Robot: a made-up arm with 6 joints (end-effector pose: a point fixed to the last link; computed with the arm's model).
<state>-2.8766 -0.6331 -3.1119 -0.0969 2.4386 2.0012</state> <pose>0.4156 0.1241 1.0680 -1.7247 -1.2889 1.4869</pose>
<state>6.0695 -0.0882 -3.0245 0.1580 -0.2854 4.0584</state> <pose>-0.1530 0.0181 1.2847 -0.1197 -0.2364 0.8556</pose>
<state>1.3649 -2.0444 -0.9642 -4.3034 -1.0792 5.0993</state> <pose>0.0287 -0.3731 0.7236 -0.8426 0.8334 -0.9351</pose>
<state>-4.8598 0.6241 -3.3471 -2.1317 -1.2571 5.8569</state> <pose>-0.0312 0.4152 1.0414 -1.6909 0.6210 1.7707</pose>
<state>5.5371 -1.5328 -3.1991 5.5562 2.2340 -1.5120</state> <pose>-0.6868 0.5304 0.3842 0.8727 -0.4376 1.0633</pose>
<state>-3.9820 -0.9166 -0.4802 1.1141 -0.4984 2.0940</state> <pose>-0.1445 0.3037 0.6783 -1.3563 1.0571 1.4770</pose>
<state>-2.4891 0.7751 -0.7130 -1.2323 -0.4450 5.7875</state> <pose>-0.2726 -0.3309 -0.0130 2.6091 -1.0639 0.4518</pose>
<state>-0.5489 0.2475 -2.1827 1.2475 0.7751 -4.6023</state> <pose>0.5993 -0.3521 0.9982 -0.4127 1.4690 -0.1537</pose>
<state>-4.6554 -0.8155 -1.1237 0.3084 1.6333 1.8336</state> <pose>-0.0462 0.3028 0.8654 -2.8408 0.1972 0.5015</pose>
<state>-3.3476 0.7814 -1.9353 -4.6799 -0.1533 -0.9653</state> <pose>-0.8477 0.2630 0.4145 -0.9043 -1.7723 0.1269</pose>
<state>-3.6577 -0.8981 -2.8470 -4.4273 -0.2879 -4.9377</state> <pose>0.5993 -0.2364 1.0403 0.7995 0.1513 2.6651</pose>
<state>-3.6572 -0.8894 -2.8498 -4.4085 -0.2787 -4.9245</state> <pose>0.5939 -0.2343 1.0463 0.7932 0.1299 2.6959</pose>
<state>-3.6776 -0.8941 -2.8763 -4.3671 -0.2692 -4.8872</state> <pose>0.5985 -0.2541 1.0354 0.8358 0.0626 2.7448</pose>
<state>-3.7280 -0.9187 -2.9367 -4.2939 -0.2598 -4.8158</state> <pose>0.6137 -0.3068 0.9982 0.9404 -0.0882 2.8127</pose>
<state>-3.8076 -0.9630 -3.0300 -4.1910 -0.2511 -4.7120</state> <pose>0.6282 -0.3929 0.9306 1.0775 -0.3579 2.8815</pose>
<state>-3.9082 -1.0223 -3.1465 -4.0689 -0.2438 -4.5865</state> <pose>0.6250 -0.5010 0.8342 -1.1090 0.7121 -2.7433</pose>
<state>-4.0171 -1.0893 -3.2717 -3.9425 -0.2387 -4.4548</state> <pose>0.5936 -0.6100 0.7190 -1.0193 1.0759 -2.5074</pose>
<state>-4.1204 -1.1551 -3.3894 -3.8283 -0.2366 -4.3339</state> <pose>0.5387 -0.6985 0.6018 -0.8553 1.3954 -2.2882</pose>
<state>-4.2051 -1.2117 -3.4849 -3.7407 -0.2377 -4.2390</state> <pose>0.4783 -0.7556 0.5013 -0.6743 1.6295 -2.1135</pose>
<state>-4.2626 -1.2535 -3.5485 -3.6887 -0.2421 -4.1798</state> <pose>0.4312 -0.7846 0.4303 -0.5399 1.7706 -2.0011</pose>
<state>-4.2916 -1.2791 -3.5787 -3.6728 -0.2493 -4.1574</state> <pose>0.4067 -0.7955 0.3915 -0.4861 1.8353 -1.9530</pose>
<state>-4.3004 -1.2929 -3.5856 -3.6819 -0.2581 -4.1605</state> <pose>0.4002 -0.7977 0.3756 -0.4979 1.8529 -1.9495</pose>
